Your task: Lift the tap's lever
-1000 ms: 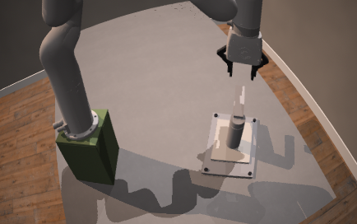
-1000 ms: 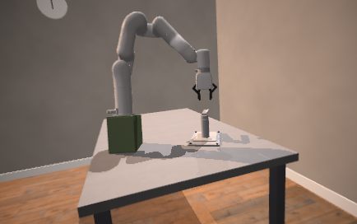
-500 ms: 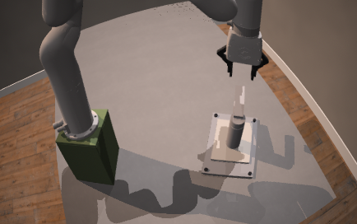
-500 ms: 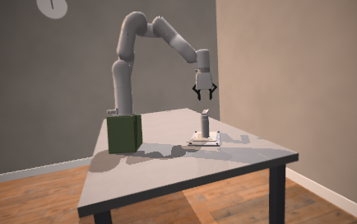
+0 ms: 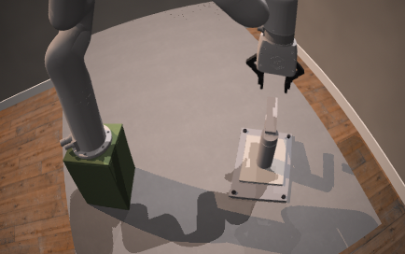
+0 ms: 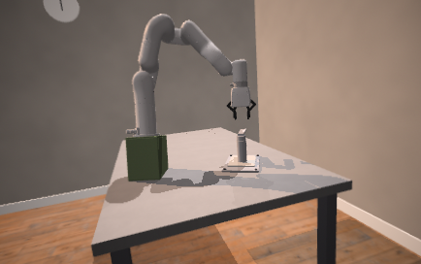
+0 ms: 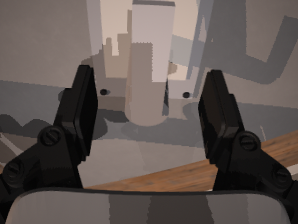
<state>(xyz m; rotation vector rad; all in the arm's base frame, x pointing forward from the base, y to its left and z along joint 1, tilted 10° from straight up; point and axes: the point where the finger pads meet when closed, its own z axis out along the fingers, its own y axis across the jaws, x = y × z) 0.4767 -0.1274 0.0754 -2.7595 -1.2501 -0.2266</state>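
Right now my hand is 90 mm above the tap lever, 50 mm to the left of it and 40 mm past it.
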